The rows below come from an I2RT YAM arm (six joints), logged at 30 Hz.
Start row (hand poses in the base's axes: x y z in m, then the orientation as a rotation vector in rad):
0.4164 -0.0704 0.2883 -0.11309 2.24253 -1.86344
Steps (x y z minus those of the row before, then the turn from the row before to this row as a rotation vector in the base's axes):
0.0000 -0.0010 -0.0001 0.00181 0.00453 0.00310
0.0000 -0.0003 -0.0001 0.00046 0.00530 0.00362
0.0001 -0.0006 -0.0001 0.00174 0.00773 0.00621
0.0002 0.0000 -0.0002 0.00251 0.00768 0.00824
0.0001 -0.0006 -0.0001 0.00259 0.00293 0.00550
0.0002 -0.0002 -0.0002 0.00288 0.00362 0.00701
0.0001 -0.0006 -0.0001 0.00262 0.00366 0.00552
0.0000 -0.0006 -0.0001 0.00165 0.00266 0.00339
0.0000 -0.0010 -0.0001 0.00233 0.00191 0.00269
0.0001 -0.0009 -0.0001 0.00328 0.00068 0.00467
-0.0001 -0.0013 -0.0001 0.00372 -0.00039 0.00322
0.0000 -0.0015 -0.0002 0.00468 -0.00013 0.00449
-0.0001 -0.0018 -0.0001 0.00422 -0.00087 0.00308
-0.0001 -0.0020 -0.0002 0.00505 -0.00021 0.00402
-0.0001 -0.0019 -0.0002 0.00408 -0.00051 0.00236
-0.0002 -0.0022 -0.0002 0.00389 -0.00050 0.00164
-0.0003 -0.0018 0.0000 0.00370 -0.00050 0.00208
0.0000 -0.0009 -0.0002 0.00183 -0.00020 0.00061
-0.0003 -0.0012 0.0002 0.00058 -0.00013 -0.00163
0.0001 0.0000 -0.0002 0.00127 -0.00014 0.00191
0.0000 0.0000 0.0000 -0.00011 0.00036 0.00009
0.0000 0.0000 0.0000 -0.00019 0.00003 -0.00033
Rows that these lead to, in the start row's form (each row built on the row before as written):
0.4164 -0.0714 0.2882 -0.12054 2.24570 -1.86140
0.4164 -0.0717 0.2881 -0.12953 2.24789 -1.86090
0.4165 -0.0723 0.2880 -0.14350 2.25157 -1.85844
0.4167 -0.0723 0.2878 -0.15953 2.25487 -1.85401
0.4168 -0.0729 0.2877 -0.16797 2.25640 -1.84924
0.4170 -0.0731 0.2875 -0.17867 2.25787 -1.84359
0.4171 -0.0737 0.2874 -0.18781 2.25984 -1.83897
0.4171 -0.0743 0.2873 -0.19381 2.26135 -1.83620
0.4171 -0.0753 0.2872 -0.19820 2.26330 -1.83275
0.4172 -0.0762 0.2871 -0.20342 2.26424 -1.82683
0.4171 -0.0775 0.2870 -0.20594 2.26557 -1.82078
0.4171 -0.0790 0.2868 -0.20993 2.26724 -1.81306
0.4170 -0.0808 0.2867 -0.21174 2.26871 -1.80635
0.4169 -0.0828 0.2865 -0.21506 2.27084 -1.79840
0.4168 -0.0847 0.2863 -0.21644 2.27276 -1.79231
0.4166 -0.0869 0.2861 -0.21707 2.27488 -1.78679
0.4163 -0.0887 0.2861 -0.21822 2.27661 -1.78128
0.4163 -0.0896 0.2859 -0.21837 2.27770 -1.77877
0.4160 -0.0908 0.2861 -0.21635 2.27892 -1.77884
0.4161 -0.0908 0.2859 -0.21809 2.27893 -1.77638
0.4161 -0.0908 0.2859 -0.21855 2.27904 -1.77657
0.4161 -0.0908 0.2859 -0.21825 2.27907 -1.77696

